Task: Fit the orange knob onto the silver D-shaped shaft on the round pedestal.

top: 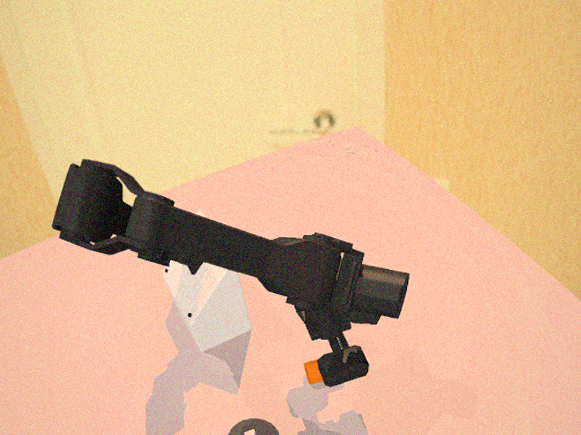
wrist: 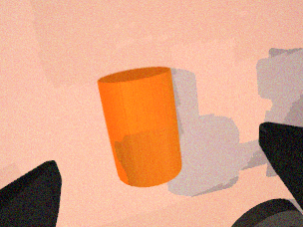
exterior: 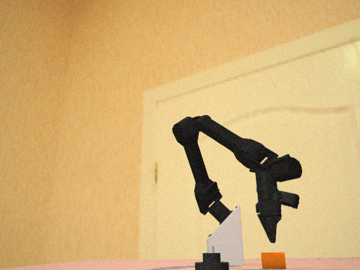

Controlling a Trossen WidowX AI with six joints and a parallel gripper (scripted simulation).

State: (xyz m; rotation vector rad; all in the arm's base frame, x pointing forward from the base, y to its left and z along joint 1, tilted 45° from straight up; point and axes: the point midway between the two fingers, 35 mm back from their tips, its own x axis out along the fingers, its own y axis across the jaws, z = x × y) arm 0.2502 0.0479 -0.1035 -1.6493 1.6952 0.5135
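Now: gripper tip 4 cm above the orange knob and 1 cm to the right of it. Round my gripper tip: round pedestal: 17 cm to the right, 6 cm ahead, 3 cm below.
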